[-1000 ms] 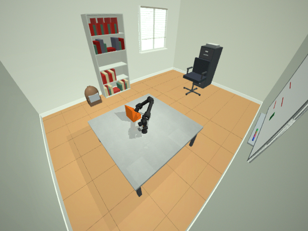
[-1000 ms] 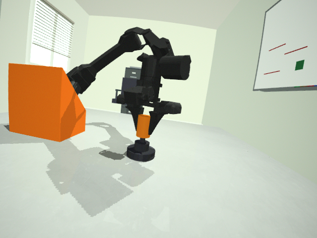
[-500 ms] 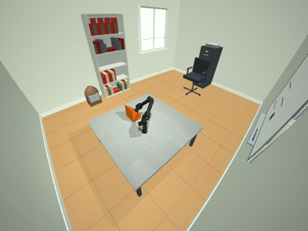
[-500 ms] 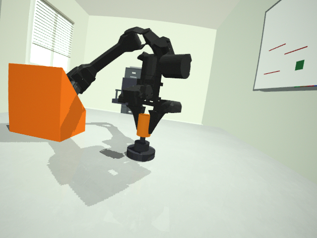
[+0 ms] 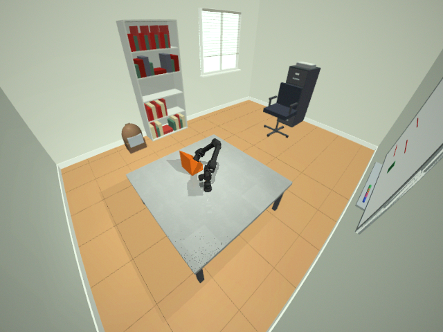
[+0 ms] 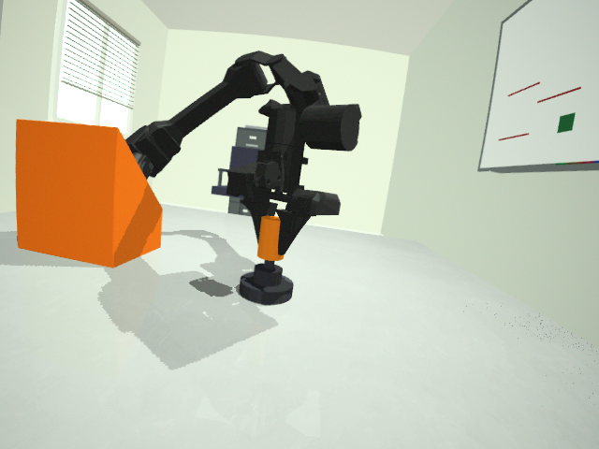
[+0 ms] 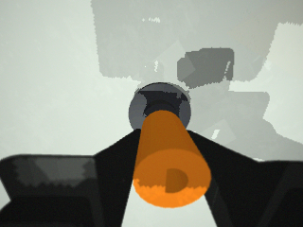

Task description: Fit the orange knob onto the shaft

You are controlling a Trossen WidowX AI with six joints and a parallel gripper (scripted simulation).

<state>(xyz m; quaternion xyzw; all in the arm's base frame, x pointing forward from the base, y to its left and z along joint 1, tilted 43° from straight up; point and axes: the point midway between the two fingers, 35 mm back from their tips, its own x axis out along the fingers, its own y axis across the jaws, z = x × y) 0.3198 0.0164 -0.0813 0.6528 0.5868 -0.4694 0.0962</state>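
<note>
My gripper tip is now 20 mm below the knob. From my gripper tip the other things lie so: dark pedestal (40 mm below).
</note>
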